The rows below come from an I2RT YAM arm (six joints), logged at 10 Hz.
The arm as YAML. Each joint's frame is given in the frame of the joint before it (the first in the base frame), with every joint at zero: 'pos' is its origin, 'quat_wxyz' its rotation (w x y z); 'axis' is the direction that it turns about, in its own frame. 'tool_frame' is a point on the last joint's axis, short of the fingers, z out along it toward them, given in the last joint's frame.
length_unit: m
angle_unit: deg
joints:
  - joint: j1
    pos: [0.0, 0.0, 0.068]
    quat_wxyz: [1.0, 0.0, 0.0, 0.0]
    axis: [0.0, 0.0, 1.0]
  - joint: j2
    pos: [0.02, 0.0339, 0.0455]
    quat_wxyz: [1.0, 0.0, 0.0, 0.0]
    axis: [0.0, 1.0, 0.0]
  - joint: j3
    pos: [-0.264, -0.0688, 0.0]
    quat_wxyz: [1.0, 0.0, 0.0, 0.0]
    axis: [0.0, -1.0, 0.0]
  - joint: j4
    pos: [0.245, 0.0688, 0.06]
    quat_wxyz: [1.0, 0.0, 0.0, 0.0]
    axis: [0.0, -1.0, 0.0]
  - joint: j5
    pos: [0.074, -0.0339, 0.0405]
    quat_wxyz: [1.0, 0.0, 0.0, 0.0]
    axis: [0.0, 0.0, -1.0]
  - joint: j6
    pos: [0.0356, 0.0, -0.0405]
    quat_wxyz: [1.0, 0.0, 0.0, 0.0]
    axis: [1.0, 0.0, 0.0]
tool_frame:
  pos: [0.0, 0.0, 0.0]
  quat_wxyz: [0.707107, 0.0, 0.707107, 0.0]
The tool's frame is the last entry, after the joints.
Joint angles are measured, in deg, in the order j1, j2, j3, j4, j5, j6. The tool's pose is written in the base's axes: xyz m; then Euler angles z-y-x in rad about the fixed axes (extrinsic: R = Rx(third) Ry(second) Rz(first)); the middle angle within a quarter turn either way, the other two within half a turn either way. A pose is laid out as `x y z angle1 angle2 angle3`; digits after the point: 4 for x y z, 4 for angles.
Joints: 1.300, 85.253, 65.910, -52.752, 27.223, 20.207
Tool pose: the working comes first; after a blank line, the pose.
Where each joint sits with the arm in this pose, in the base's axes (m; each line is computed from the numbers above, not from the rounded line before):
j1: 0.0000 0.0000 0.0680
j2: 0.0192 0.0343 0.1135
j3: -0.0011 -0.0349 0.3766
j4: 0.2484 0.0395 0.3521
j5: 0.3104 0.0070 0.2941
j6: 0.2820 -0.0099 0.2515
the tool: 0.2820 -0.0099 0.2515

0.2820 -0.0099 0.2515 -2.6630 0.2876 2.6518
